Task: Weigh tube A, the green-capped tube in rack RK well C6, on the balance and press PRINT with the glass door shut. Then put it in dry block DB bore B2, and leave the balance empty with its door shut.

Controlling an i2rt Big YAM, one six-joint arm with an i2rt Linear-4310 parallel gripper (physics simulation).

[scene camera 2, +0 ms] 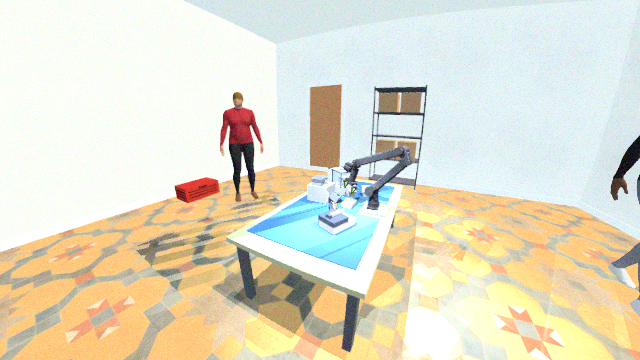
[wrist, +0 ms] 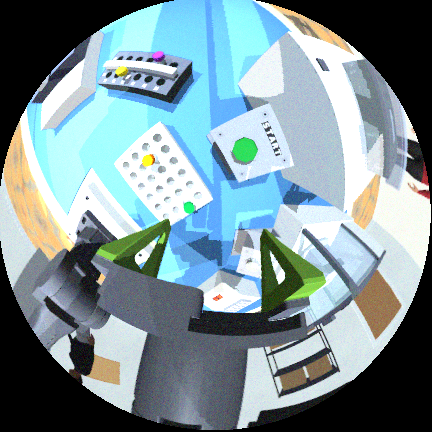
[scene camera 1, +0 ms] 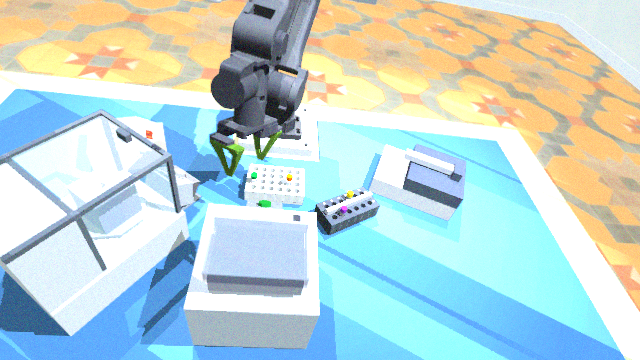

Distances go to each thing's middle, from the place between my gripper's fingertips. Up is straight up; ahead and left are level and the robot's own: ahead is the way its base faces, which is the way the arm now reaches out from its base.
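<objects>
The white box with green button (wrist: 252, 143) is 50 mm below my hand, 110 mm ahead of it and 40 mm to the left of it. There is a glass-box balance (scene camera 1: 97, 206) too, and I find it 20 mm above my hand, 250 mm to the right of it and 140 mm ahead of it. As for the white box with grey lid (scene camera 1: 255, 281), it stands 230 mm ahead of my hand and 30 mm to the left of it.
</objects>
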